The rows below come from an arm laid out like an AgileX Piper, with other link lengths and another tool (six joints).
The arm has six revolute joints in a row. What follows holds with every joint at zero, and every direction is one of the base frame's. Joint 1 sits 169.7 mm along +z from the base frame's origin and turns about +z. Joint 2 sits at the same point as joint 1 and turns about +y. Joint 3 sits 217.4 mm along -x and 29.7 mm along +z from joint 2 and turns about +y. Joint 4 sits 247.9 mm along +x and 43.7 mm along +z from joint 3 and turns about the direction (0.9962, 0, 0.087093). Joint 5 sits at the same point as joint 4 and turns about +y. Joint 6 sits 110.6 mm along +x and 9.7 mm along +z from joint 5 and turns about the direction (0.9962, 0, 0.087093). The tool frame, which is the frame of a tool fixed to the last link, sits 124 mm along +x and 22 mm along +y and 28.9 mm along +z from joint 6; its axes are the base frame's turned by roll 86.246, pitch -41.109 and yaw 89.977 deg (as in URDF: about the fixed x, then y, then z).
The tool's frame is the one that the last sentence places.
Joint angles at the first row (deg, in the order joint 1, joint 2, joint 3, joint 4, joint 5, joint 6):
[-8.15 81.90 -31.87 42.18 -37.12 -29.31]
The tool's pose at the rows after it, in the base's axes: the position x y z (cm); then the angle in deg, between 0 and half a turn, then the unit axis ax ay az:
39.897 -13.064 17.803 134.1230 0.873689 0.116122 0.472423
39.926 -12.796 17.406 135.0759 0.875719 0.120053 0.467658
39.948 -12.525 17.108 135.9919 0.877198 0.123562 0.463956
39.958 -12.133 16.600 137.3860 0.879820 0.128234 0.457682
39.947 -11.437 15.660 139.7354 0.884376 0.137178 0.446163
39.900 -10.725 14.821 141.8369 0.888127 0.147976 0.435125
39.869 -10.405 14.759 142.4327 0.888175 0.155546 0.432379
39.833 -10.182 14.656 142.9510 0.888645 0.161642 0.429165
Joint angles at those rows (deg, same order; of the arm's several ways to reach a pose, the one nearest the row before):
[-8.15 81.85 -31.87 42.18 -34.78 -29.31]
[-8.15 81.83 -31.87 42.18 -33.59 -29.31]
[-8.15 81.68 -31.87 42.17 -32.41 -29.31]
[-8.15 81.56 -31.87 42.26 -30.67 -29.31]
[-8.15 81.51 -31.87 42.30 -27.77 -29.30]
[-8.15 81.39 -31.87 42.30 -24.98 -29.58]
[-8.21 80.84 -31.87 42.31 -23.65 -30.23]
[-8.36 80.47 -31.92 42.37 -22.45 -30.86]

